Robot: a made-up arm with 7 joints.
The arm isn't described. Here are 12 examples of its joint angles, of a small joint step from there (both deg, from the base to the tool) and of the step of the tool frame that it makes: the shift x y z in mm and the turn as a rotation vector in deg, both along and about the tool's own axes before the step.
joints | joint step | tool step
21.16 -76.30 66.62 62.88 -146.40 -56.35 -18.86 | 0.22 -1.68 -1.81 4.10 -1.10 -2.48 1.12 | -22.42 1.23 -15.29 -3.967 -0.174 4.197
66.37 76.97 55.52 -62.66 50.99 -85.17 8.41 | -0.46 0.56 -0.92 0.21 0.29 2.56 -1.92 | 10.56 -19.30 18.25 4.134 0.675 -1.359
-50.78 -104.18 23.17 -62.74 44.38 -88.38 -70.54 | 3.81 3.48 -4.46 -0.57 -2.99 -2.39 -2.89 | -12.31 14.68 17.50 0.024 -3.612 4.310
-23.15 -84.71 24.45 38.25 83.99 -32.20 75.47 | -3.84 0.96 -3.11 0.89 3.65 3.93 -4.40 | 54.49 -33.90 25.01 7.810 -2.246 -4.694
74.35 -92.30 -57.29 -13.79 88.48 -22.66 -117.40 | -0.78 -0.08 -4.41 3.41 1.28 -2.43 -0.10 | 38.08 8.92 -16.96 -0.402 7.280 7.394
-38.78 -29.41 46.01 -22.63 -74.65 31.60 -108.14 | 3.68 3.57 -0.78 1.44 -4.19 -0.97 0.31 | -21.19 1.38 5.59 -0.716 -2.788 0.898
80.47 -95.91 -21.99 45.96 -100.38 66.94 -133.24 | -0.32 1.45 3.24 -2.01 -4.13 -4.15 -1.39 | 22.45 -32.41 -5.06 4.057 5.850 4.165
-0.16 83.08 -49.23 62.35 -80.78 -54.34 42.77 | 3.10 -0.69 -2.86 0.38 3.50 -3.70 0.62 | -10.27 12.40 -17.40 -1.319 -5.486 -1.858
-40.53 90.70 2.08 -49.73 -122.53 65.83 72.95 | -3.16 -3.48 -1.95 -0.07 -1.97 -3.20 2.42 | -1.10 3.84 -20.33 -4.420 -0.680 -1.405
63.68 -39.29 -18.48 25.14 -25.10 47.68 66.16 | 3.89 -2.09 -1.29 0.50 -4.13 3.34 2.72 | 51.85 -6.48 -29.06 -0.204 6.679 -2.211
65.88 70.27 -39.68 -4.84 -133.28 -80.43 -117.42 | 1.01 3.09 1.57 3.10 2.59 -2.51 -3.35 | 22.40 -8.70 14.82 4.869 3.681 -0.833
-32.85 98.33 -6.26 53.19 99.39 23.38 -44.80 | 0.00 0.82 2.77 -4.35 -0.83 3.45 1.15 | 11.17 -8.68 7.48 1.172 3.090 -8.353
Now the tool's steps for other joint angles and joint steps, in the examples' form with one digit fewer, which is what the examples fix.
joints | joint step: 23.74 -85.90 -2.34 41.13 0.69 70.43 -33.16 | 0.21 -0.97 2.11 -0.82 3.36 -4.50 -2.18
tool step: -16.7 5.8 9.7 -4.42 -4.26 1.40
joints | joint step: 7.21 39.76 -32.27 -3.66 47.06 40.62 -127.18 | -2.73 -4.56 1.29 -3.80 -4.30 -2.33 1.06
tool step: -43.9 5.8 9.0 -3.05 -6.74 3.75
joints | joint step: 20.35 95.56 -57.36 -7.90 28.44 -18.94 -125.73 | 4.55 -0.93 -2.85 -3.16 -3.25 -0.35 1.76
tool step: -19.9 21.6 -8.6 -7.61 -3.17 -2.30
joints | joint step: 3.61 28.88 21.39 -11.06 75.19 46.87 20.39 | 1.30 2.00 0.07 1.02 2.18 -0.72 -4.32
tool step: -12.9 -17.6 13.2 3.46 -1.81 2.03
